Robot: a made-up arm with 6 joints.
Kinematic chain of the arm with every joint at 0, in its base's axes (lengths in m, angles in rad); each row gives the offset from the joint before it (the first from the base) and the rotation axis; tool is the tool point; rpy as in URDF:
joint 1: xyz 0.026 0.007 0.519 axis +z
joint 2: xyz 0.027 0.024 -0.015 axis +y
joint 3: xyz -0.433 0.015 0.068 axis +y
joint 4: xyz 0.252 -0.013 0.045 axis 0.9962 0 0.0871
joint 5: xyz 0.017 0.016 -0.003 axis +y
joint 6: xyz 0.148 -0.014 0.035 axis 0.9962 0 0.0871
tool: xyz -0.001 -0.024 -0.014 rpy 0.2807 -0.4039 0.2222
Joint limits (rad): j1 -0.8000..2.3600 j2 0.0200..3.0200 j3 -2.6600..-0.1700 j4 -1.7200..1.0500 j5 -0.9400..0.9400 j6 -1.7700..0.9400
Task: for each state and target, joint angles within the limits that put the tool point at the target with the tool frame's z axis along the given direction. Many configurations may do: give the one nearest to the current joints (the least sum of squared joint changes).
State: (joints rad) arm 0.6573 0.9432 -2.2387 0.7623 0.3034 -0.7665
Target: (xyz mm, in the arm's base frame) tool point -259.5 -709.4 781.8 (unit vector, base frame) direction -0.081 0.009 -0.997
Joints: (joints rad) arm 1.1453 0.1559 -2.6600 0.5650 -0.3556 -0.9441
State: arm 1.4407 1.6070 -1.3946 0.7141 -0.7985 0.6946
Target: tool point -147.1 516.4 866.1 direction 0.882 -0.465 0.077
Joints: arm 2.0371 1.7468 -1.2806 0.8574 -0.9400 0.2311
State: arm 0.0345 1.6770 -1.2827 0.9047 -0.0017 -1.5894
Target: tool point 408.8 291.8 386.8 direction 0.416 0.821 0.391
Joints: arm 0.6322 2.2594 -0.8197 0.9289 0.1379 -1.7700
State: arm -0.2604 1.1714 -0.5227 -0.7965 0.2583 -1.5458
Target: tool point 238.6 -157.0 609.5 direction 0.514 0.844 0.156
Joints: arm -0.8000 1.3689 -0.1740 -0.3200 -0.1211 -1.7502
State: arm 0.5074 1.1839 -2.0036 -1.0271 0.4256 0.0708
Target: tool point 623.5 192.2 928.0 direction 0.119 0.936 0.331
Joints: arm 0.4169 1.9036 -1.8541 -1.3102 0.7584 -0.2752
